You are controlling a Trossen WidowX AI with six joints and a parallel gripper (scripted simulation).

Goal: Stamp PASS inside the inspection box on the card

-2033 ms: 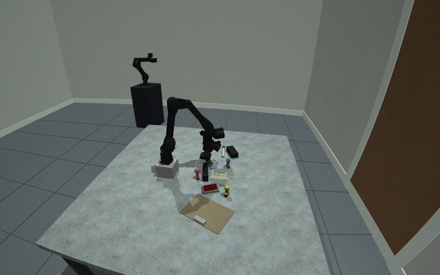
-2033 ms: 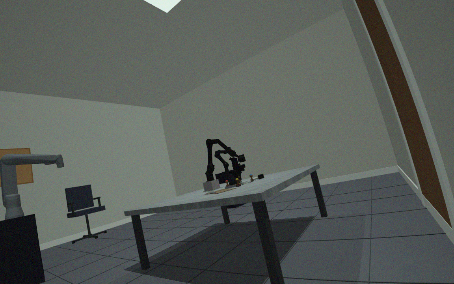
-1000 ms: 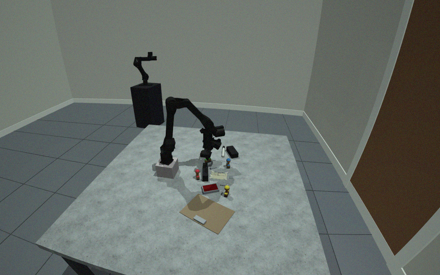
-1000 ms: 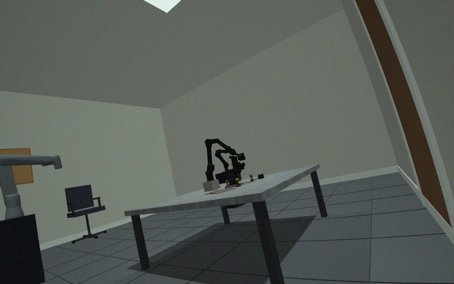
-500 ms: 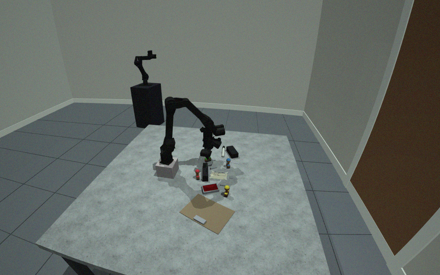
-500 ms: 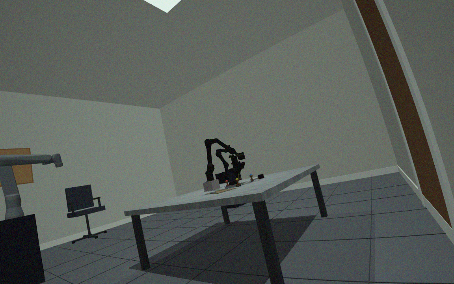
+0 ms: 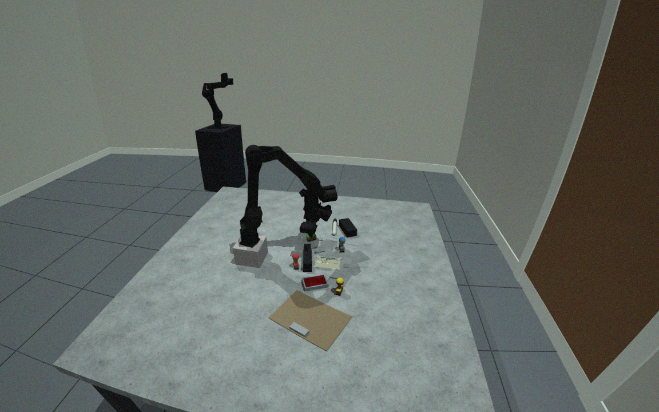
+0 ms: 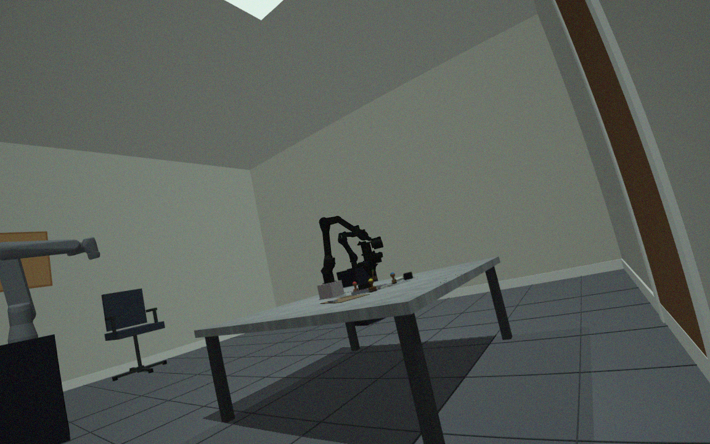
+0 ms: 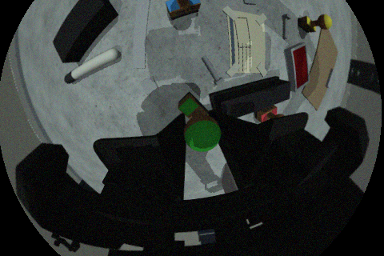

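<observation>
Now: gripper tip 100 mm short of the dark red ink pad, 220 mm to the left of it and 60 mm above it. From my gripper tip the other things lie so: card 100 mm ahead, 80 mm to the right, 60 mm below; then blue-knobbed stamp 130 mm ahead, 30 mm to the left, 40 mm below; then green-knobbed stamp right at my gripper tip.
</observation>
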